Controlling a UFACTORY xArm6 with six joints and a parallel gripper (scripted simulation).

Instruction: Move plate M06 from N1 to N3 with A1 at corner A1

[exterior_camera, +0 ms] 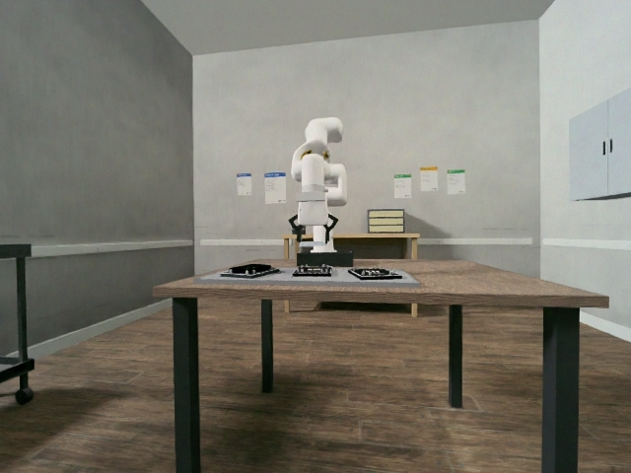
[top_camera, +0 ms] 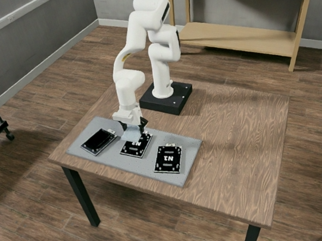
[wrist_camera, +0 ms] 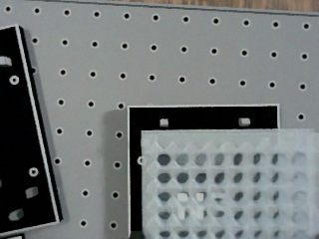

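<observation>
The nest N3 lies 100 mm below my hand. Round my hand: black plate: 200 mm to the right, 90 mm below, 70 mm ahead; then white well plate: 10 mm below; then nest N1: 200 mm to the left, 100 mm below, 20 mm ahead.
</observation>
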